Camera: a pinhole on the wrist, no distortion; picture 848 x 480 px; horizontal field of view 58.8 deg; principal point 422.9 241.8 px. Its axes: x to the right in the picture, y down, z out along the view. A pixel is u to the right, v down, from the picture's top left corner.
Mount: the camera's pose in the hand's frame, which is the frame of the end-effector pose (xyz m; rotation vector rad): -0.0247 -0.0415 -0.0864 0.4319 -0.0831 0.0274
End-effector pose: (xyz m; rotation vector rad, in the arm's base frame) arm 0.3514 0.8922 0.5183 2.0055 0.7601 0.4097
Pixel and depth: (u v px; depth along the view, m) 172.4 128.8 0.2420
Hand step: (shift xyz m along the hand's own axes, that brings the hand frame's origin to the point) -0.1214 -0.1766 0.1105
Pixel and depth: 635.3 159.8 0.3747
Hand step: 0.0545 -0.2347 0.2447
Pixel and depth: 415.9 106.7 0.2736
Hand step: -0.0455 -0.2008 0.1405
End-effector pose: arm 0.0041 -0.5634 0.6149 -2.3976 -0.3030 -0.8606
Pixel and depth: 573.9 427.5 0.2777
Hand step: 0.0071 -0.0952 0.1983
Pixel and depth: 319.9 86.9 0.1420
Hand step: -0.0534 -0.1277 0.0282
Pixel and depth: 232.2 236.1 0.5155
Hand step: -0.1931 -0.2623 0.3671
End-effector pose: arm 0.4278 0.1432 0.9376 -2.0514 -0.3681 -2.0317
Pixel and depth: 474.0 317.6 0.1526
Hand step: -0.0264 -0.0914 0.0590
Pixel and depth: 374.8 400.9 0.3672
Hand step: -0.0789 -0.1251 0.2762
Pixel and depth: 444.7 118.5 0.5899
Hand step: -0.0474 -0.3764 0.4085
